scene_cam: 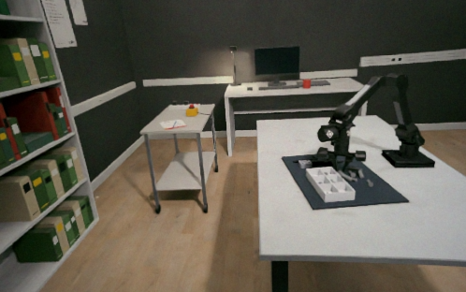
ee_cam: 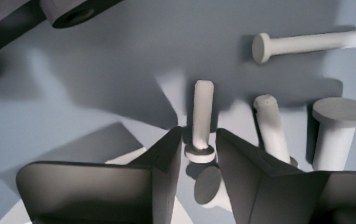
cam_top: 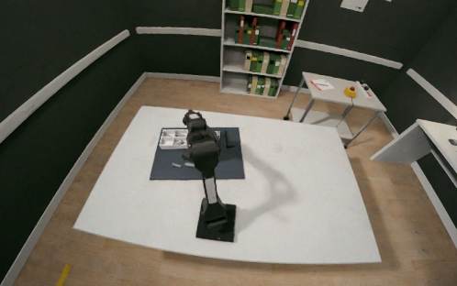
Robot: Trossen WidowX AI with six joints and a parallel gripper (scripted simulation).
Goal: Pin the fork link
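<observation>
The pin is 10 mm to the right of my hand and 30 mm below it. The rest, counted from my hand: dark blue mat (20 mm ahead, 10 mm to the left, 40 mm below); then eye plate (60 mm ahead, 90 mm to the right, 30 mm below); then white parts box (60 mm ahead, 120 mm to the left, 30 mm below).
</observation>
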